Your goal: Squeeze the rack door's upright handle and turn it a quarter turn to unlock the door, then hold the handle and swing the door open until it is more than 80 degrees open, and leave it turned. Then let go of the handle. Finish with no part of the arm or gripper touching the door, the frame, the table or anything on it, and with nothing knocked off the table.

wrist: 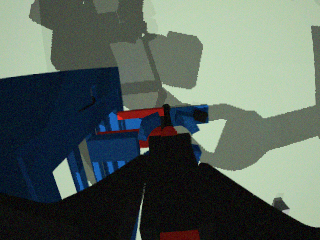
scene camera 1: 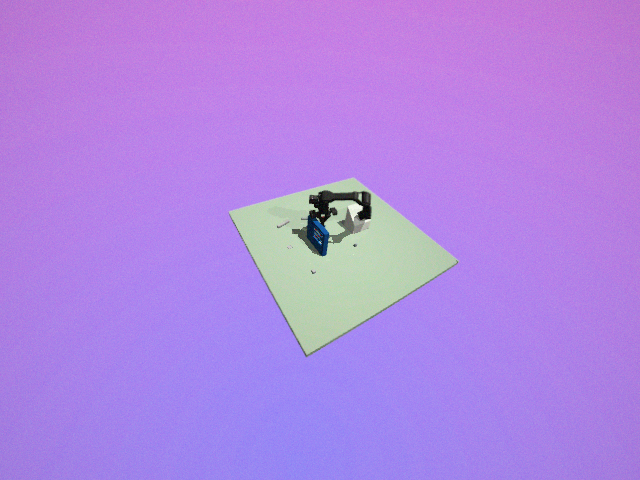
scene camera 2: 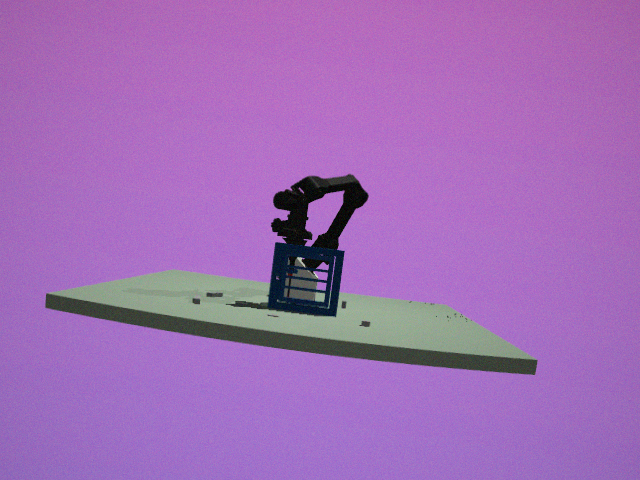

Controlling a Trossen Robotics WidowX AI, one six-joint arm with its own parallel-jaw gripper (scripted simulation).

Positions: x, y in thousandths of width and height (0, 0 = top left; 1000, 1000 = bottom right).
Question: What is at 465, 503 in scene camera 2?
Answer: My gripper.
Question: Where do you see a blue rack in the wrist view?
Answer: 133, 419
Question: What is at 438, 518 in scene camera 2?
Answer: A blue rack.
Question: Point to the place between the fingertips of my gripper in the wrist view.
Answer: At 539, 698
